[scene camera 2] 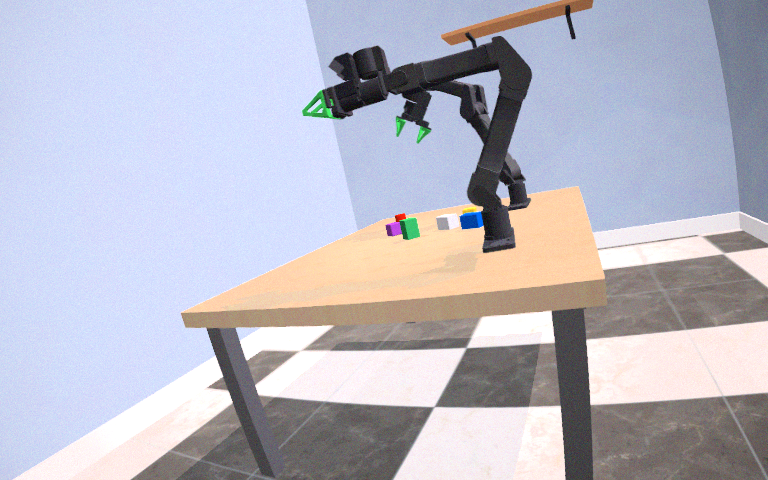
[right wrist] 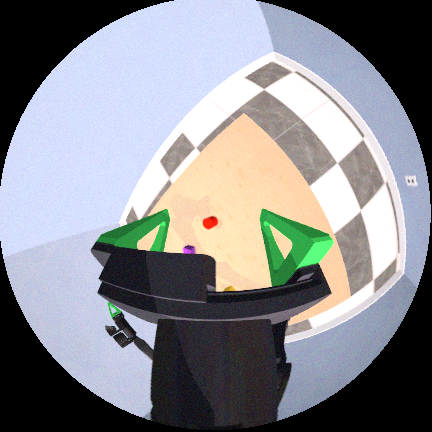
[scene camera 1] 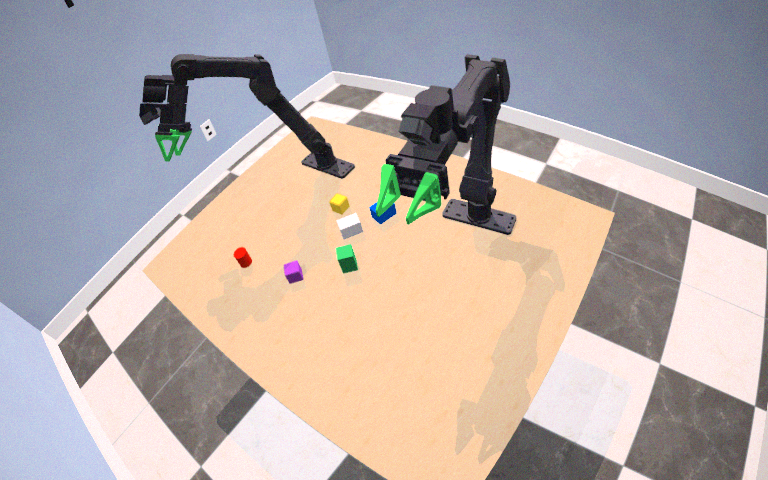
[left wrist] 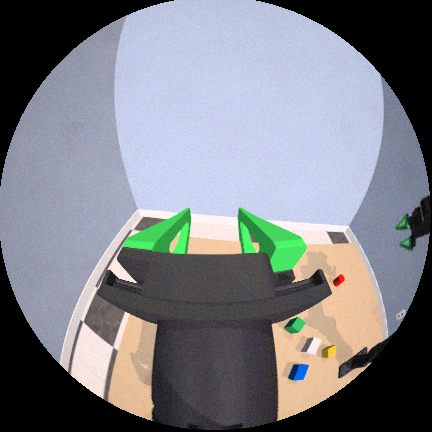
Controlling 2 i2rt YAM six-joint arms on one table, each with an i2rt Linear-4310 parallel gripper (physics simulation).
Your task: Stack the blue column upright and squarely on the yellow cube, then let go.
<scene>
My right gripper (scene camera 1: 172,158) is open, holding nothing. Further things: my left gripper (scene camera 1: 391,217).
My left gripper shows as well in scene camera 2 (scene camera 2: 306,114) and in the left wrist view (left wrist: 213,212). My right gripper also shows in the right wrist view (right wrist: 214,213).
</scene>
